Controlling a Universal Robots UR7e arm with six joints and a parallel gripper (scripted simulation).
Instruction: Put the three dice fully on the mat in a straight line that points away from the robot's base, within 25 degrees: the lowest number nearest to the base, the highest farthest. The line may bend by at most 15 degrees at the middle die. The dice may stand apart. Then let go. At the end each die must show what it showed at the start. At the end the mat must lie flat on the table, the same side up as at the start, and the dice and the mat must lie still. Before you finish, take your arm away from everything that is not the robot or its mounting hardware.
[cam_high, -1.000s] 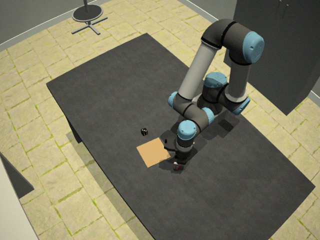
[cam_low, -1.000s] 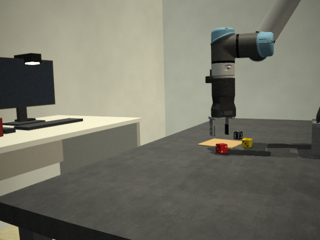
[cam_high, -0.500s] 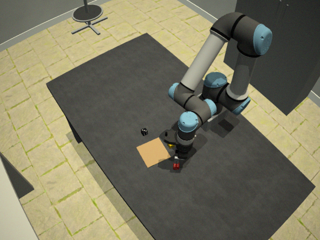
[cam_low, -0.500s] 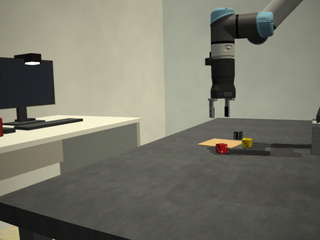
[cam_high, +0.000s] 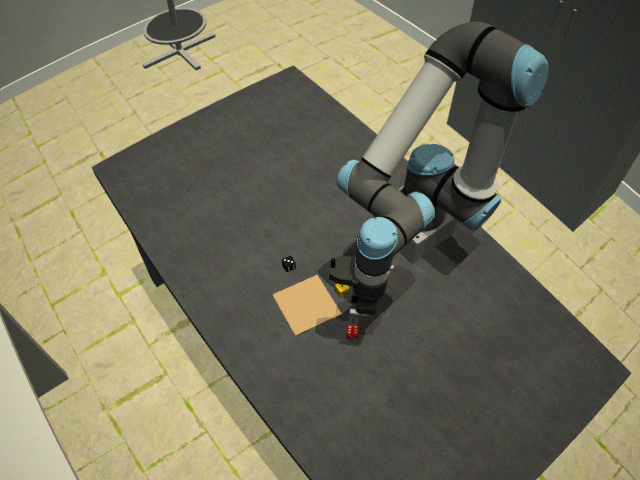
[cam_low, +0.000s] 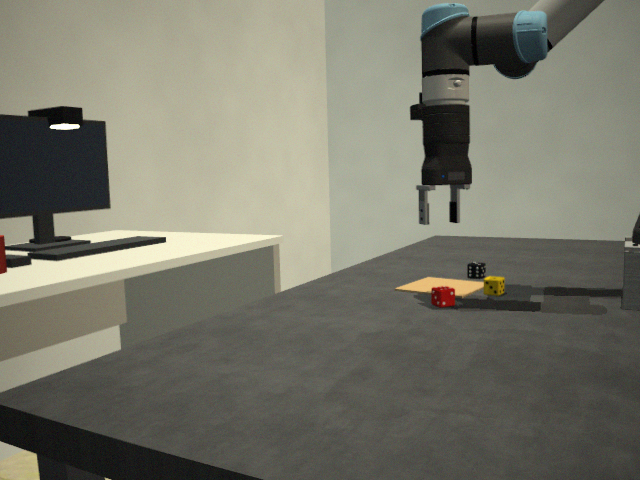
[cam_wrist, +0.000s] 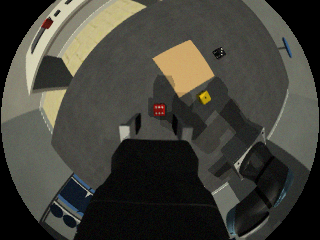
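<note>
My gripper is now 60 mm past the yellow die, 130 mm to the left of it and 140 mm above it. Round my hand: tan mat (50 mm ahead, 140 mm to the right, 160 mm below); black die (20 mm ahead, 280 mm to the right, 140 mm below); red die (10 mm behind, 140 mm below).
</note>
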